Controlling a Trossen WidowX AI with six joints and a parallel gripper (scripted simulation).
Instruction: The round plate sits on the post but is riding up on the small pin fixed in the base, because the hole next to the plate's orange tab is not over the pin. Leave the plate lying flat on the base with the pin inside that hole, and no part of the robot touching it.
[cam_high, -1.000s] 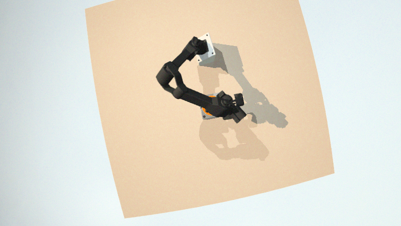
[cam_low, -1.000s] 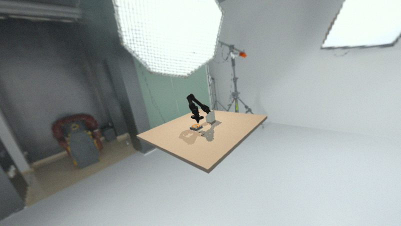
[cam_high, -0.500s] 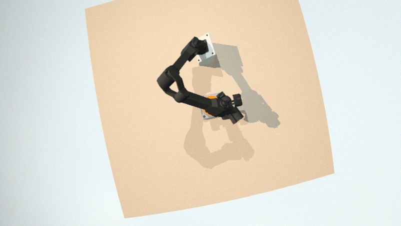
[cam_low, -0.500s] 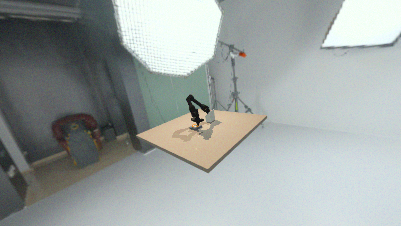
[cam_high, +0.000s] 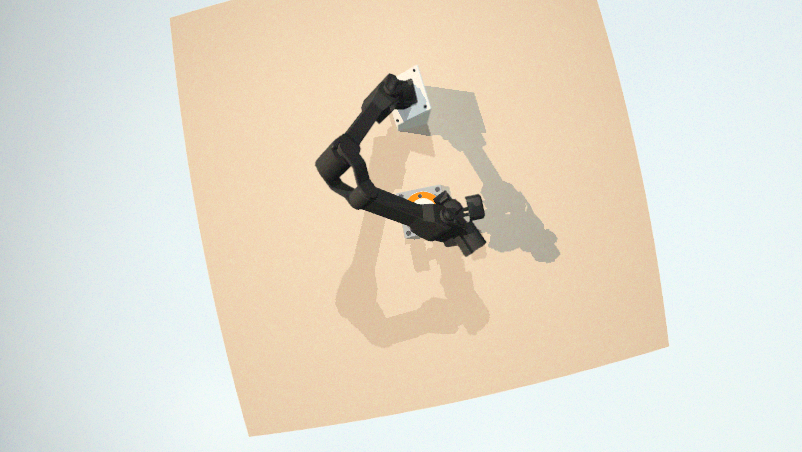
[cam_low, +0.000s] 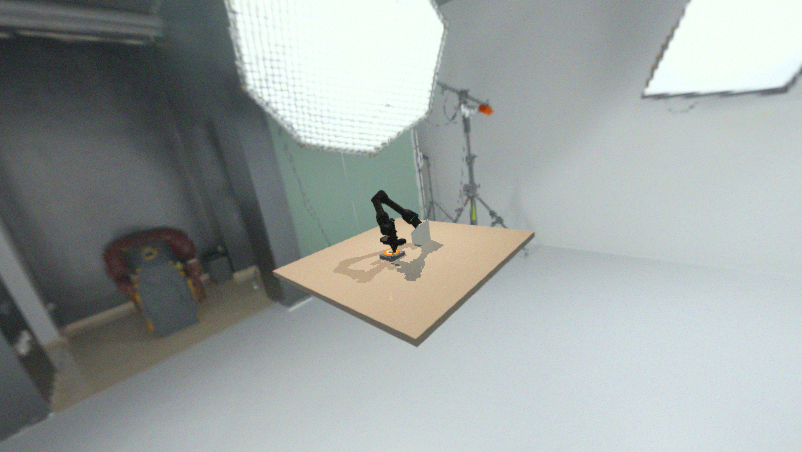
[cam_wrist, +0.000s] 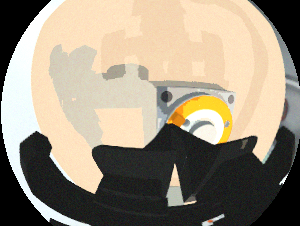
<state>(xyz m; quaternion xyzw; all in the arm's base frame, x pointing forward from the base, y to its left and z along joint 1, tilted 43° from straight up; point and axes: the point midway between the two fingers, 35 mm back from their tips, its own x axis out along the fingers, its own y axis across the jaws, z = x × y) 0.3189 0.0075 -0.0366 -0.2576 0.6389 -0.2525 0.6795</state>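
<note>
Now: gripper tip 30 mm to the left of the round plate, 10 mm past it and 10 mm above it.
</note>
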